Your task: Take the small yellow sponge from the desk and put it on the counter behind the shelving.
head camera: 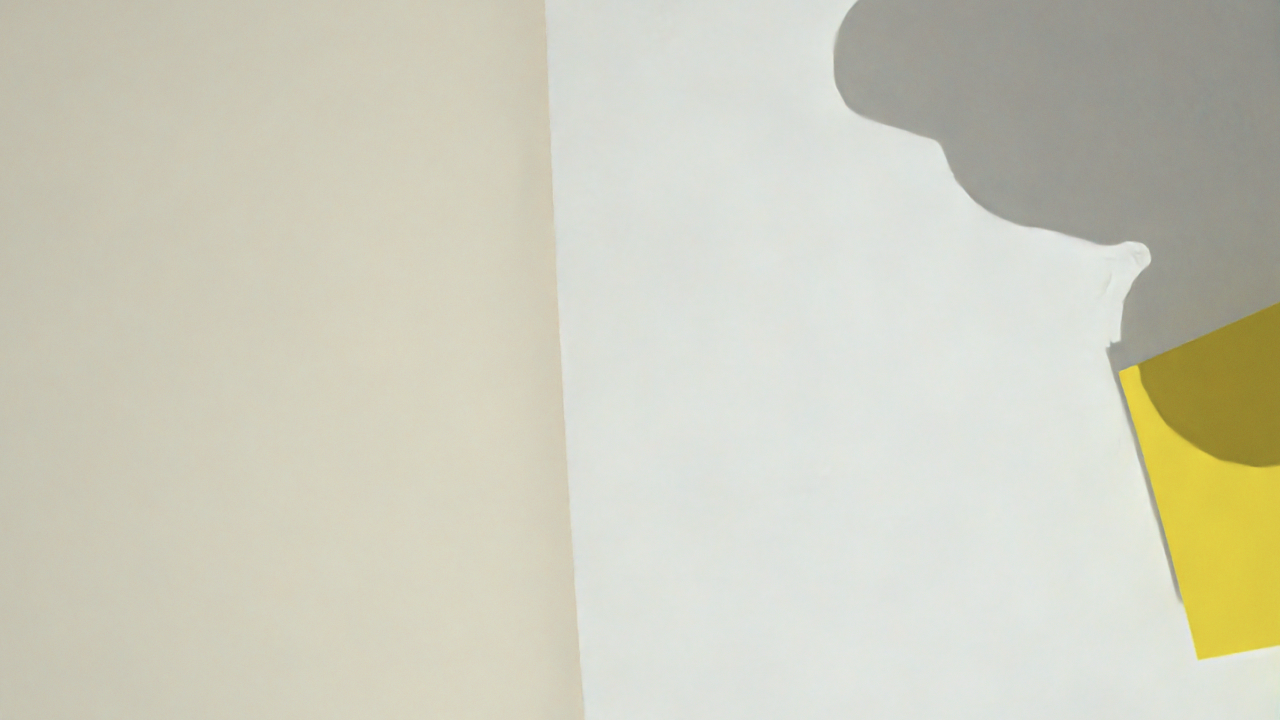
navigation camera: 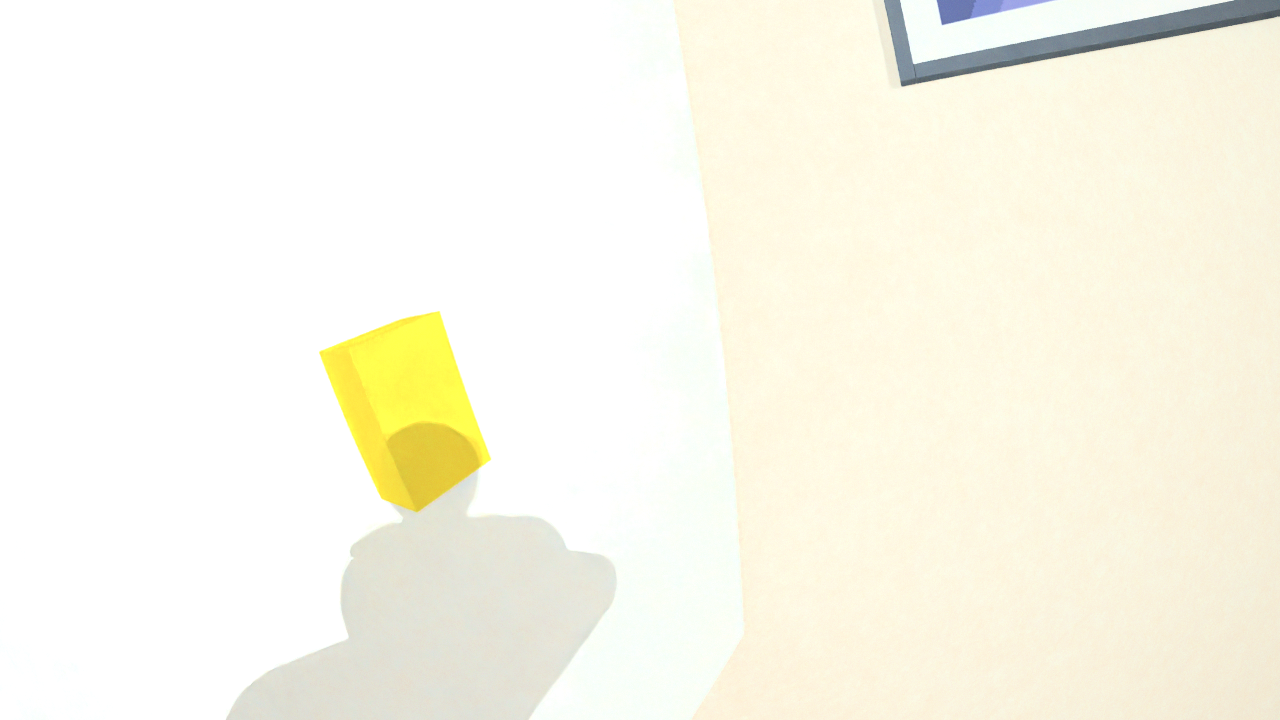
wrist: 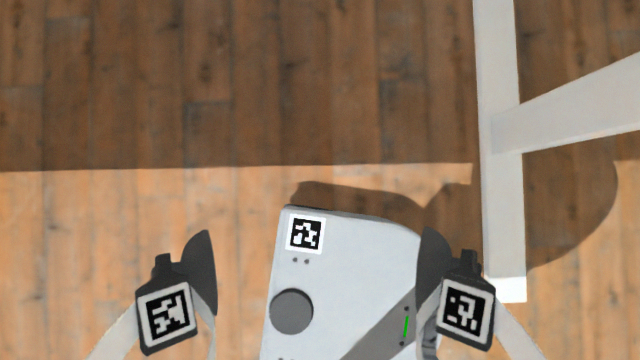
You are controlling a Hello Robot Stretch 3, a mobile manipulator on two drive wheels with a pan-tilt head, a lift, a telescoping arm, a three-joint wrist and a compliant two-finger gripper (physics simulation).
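Pixels of known places: gripper, fingertip midpoint: [wrist: 316, 257]; robot's base, origin of the base link: [wrist: 299, 285].
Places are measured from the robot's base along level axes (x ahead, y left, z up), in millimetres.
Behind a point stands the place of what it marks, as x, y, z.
Note:
The small yellow sponge [head camera: 1208, 546] {51, -172, 995} [navigation camera: 402, 394] {42, -146, 995} is a yellow block on the white desk top [head camera: 760, 447] {35, -455, 950} [navigation camera: 179, 223] {133, -39, 950}. It shows whole left of the middle in the navigation camera view, and its left part shows at the right edge of the head camera view. A shadow falls across one end of it. My gripper [wrist: 316, 257] {-19, -168, 560} is open, with its fingers wide apart, pointing down above the robot's own base and the floor. No sponge shows between the fingers. The gripper does not show in the head or navigation camera views. The counter and the shelving do not show.
A white desk leg [wrist: 502, 215] with a foot bar stands on the wooden floor [wrist: 210, 130] {239, -302, 0}, right of the fingers. The robot's base [wrist: 350, 270] {-85, -80, 160} lies below them. A beige wall [head camera: 268, 358] {-13, -735, 1174} [navigation camera: 984, 358] {39, -725, 1325} borders the desk, with a framed picture [navigation camera: 1074, 51] {404, -649, 1465}.

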